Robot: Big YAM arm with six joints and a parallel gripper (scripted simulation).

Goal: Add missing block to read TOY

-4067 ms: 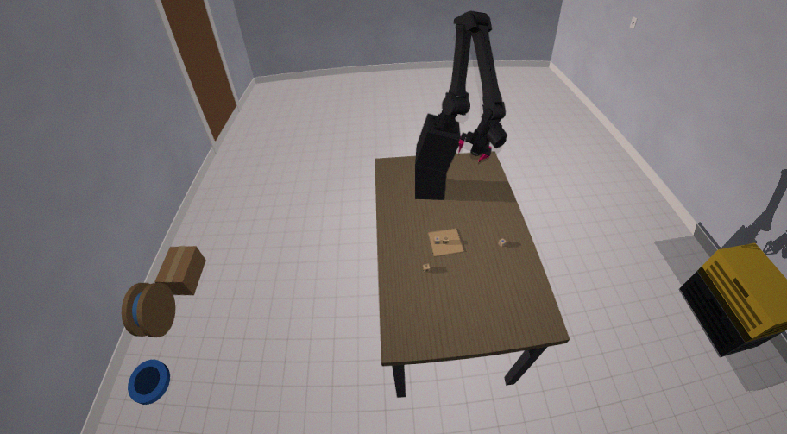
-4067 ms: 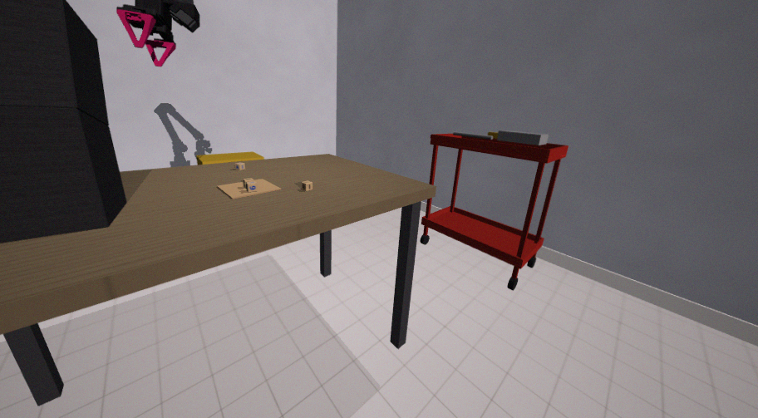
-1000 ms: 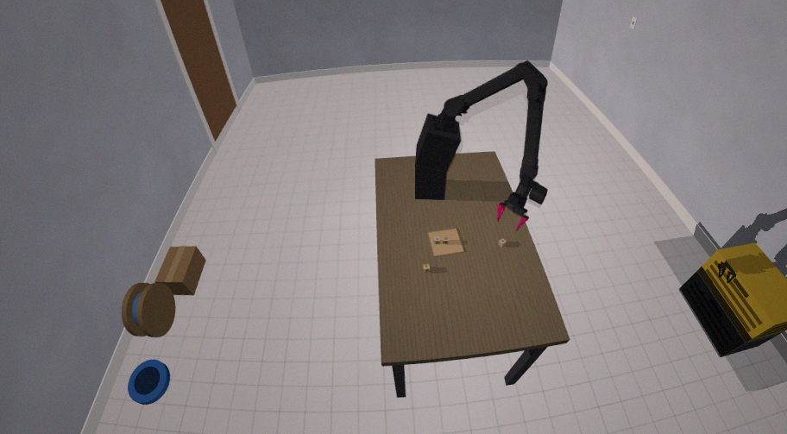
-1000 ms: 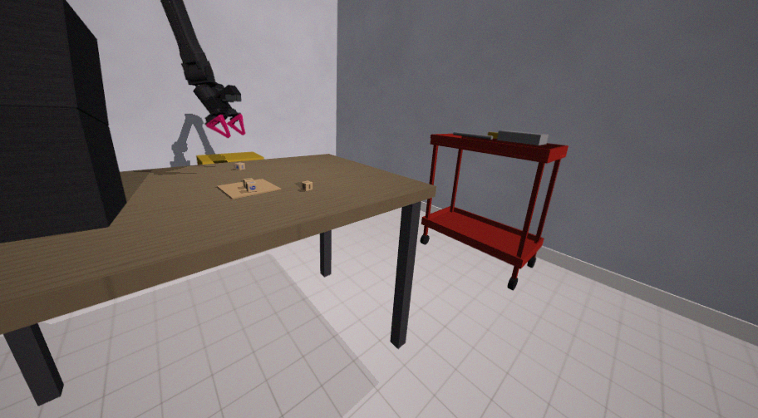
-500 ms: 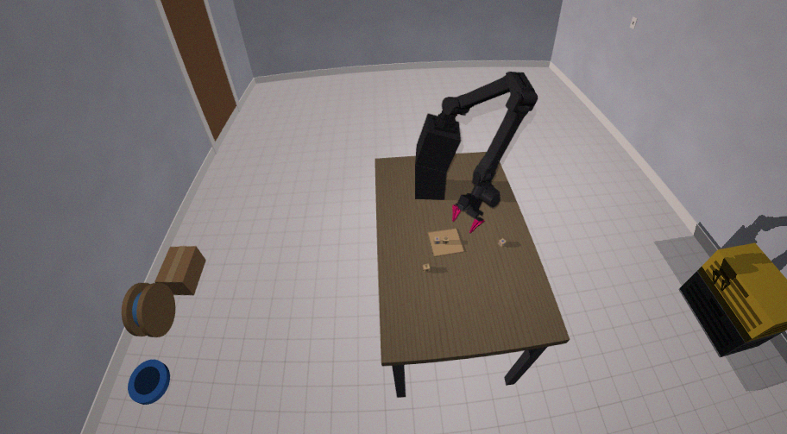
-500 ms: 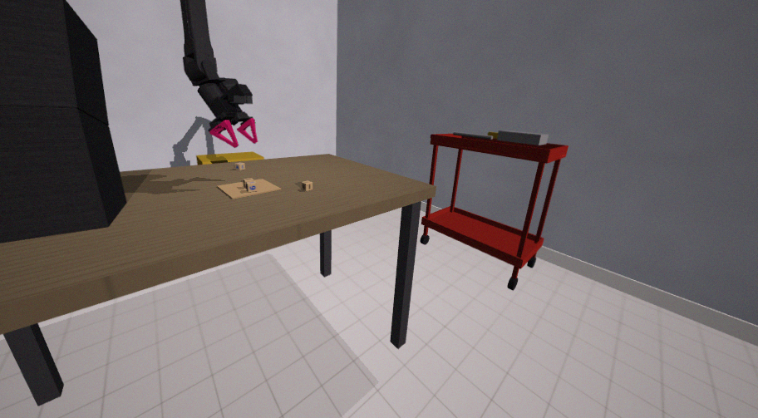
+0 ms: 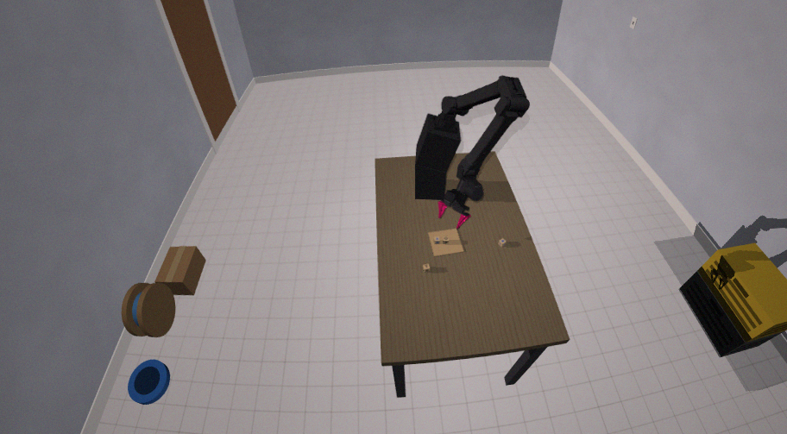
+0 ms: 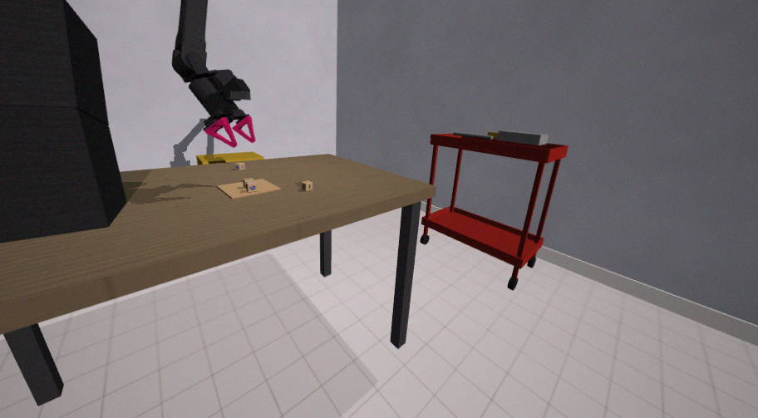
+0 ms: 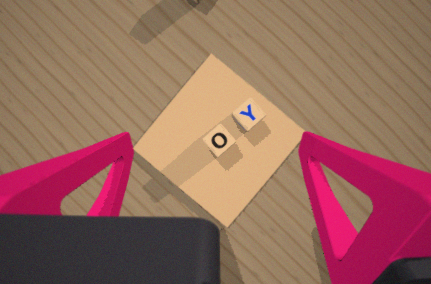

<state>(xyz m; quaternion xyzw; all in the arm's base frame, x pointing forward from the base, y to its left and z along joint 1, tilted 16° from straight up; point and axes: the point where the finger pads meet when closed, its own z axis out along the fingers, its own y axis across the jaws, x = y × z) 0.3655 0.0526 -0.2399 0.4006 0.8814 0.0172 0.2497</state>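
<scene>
My gripper is now 150 mm short of the light wooden block, 110 mm to the left of it and 130 mm above it. Round my hand: tan mat (10 mm to the right, 140 mm below).
</scene>
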